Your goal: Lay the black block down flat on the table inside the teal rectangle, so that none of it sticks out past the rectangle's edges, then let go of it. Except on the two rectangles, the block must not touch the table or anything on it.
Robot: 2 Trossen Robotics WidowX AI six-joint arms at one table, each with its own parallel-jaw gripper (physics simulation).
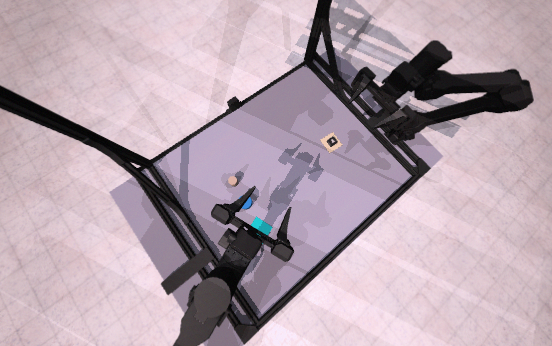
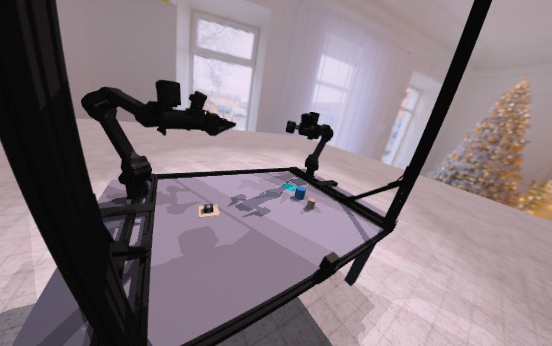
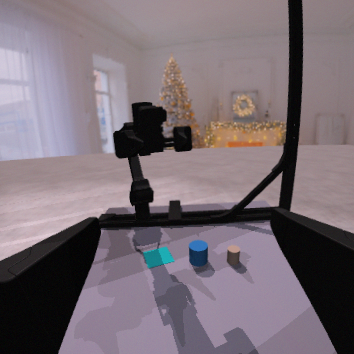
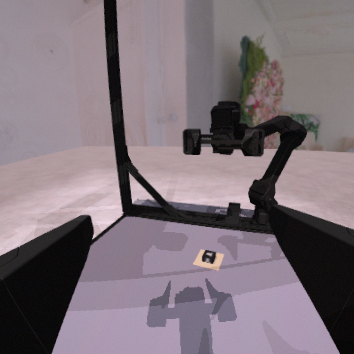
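Where they show: left gripper, between the fingertips: (image 1: pixel 360 115) (image 2: pixel 231 122) (image 3: pixel 185 221) (image 4: pixel 217 144); right gripper, between the fingertips: (image 1: pixel 272 196) (image 2: pixel 294 128) (image 3: pixel 165 141) (image 4: pixel 182 218); left arm's base, origin of its link: (image 1: pixel 394 136) (image 2: pixel 138 194) (image 4: pixel 260 220); right arm's base, origin of its link: (image 2: pixel 309 176) (image 3: pixel 142 215).
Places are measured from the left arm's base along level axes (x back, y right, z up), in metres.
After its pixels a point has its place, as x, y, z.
Observation:
The small black block (image 1: pixel 332 141) {-0.247, 0.145, 0.000} (image 2: pixel 208 208) {-0.241, 0.159, 0.000} (image 4: pixel 209 257) {-0.259, 0.141, -0.001} rests on the cream rectangle (image 1: pixel 325 143) (image 2: pixel 215 214) {-0.263, 0.179, -0.018} (image 4: pixel 199 260) {-0.259, 0.170, -0.018}; its exact pose is too small to tell. The flat teal rectangle (image 1: pixel 261 225) {-0.700, 0.044, -0.018} (image 2: pixel 288 187) {-0.706, 0.040, -0.018} (image 3: pixel 158 257) {-0.712, 0.037, -0.018} lies on the table with no block on it. My left gripper (image 1: pixel 363 115) {-0.318, 0.120, 0.319} (image 2: pixel 234 124) {-0.318, 0.120, 0.319} (image 3: pixel 185 221) {-0.318, 0.120, 0.319} is open and empty, high above the table's edge on the cream rectangle's side. My right gripper (image 1: pixel 271 198) {-0.630, 0.086, 0.325} (image 4: pixel 182 218) {-0.630, 0.086, 0.325} is open and empty, raised high near the teal rectangle's side of the table.
A blue cylinder (image 1: pixel 246 203) {-0.697, 0.143, 0.033} (image 2: pixel 300 193) {-0.682, 0.171, 0.016} (image 3: pixel 198 253) {-0.673, 0.152, 0.023} stands close beside the teal rectangle. A smaller tan cylinder (image 1: pixel 232 181) {-0.692, 0.246, 0.022} (image 2: pixel 311 203) {-0.678, 0.261, 0.011} (image 3: pixel 233 255) {-0.673, 0.246, 0.011} stands beyond it. Black rails run around the table, with tall posts rising at corners.

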